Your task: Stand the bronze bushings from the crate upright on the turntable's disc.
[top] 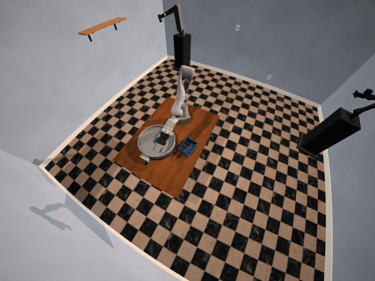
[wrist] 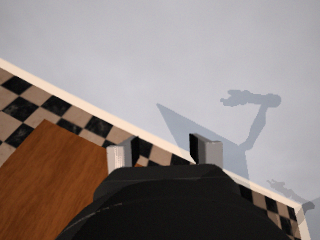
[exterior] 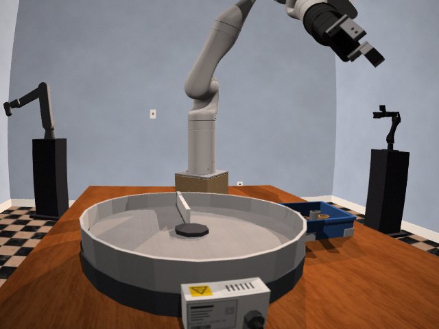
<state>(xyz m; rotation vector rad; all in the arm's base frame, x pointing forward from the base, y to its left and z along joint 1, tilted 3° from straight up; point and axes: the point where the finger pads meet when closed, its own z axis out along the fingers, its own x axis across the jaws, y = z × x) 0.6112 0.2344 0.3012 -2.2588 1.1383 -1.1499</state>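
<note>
My gripper is now 36 cm above the blue crate, 33 cm past it and 7 cm to the right of it. From my hand the other things lie so: grey disc: 33 cm below, 25 cm to the right, 16 cm behind.
</note>
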